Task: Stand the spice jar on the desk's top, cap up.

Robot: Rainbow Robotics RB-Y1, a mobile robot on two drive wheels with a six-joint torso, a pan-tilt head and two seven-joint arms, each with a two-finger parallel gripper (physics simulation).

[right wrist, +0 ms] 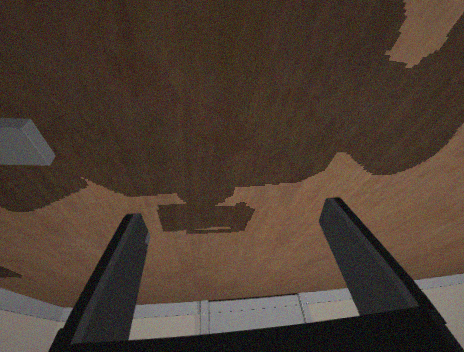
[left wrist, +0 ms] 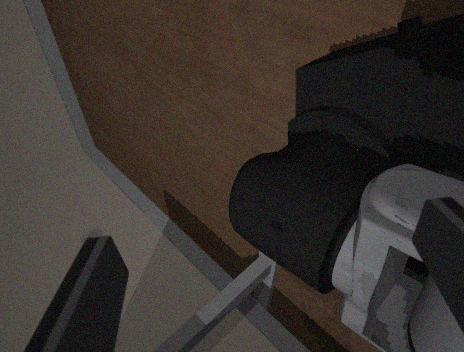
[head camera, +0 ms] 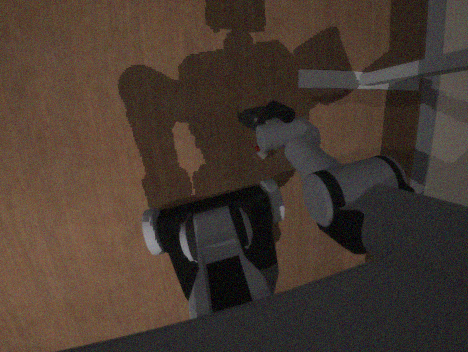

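Seen in the pictures: left gripper, between the fingertips: [left wrist: 268,237]; right gripper, between the fingertips: [right wrist: 235,217] [head camera: 253,111]; robot's base, origin of its link: [head camera: 213,207].
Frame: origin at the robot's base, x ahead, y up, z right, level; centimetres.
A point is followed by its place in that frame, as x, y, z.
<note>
The spice jar [head camera: 257,148] @(23.5, 2.9, 26.2) shows in the head camera as a small red spot with a pale bit beside it, low over the wooden floor and mostly hidden by my right forearm; how it lies cannot be made out. My right gripper [head camera: 250,116] @(40.2, 22.8, 22.2) [right wrist: 235,217] @(40.2, 22.8, 22.2) is open and empty, above the floor and a little above the jar in the head picture. My left gripper [left wrist: 268,237] @(-33.1, 48.8, -21.8) is open, with no object between its fingers; it does not show in the head camera. The desk's top cannot be made out; pale bars [head camera: 330,79] [left wrist: 235,290] @(-77.1, 19.5, 61.7) look like its leg frame.
The wooden floor [head camera: 65,150] @(42.4, 0.1, -55.6) [left wrist: 175,75] @(-116.6, 0.1, 1.5) [right wrist: 280,240] @(103.7, 0.1, 4.5) carries my shadow. A beige wall [head camera: 450,130] @(13.0, 17.5, 123.6) [left wrist: 30,150] @(-253.4, 40.5, 61.0) with a grey baseboard stands beside the pale bars. My dark base [head camera: 215,200] @(7.6, 11.7, 2.0) is at the lower middle of the head picture. A pale block [right wrist: 22,142] shows at the right wrist view's left edge.
</note>
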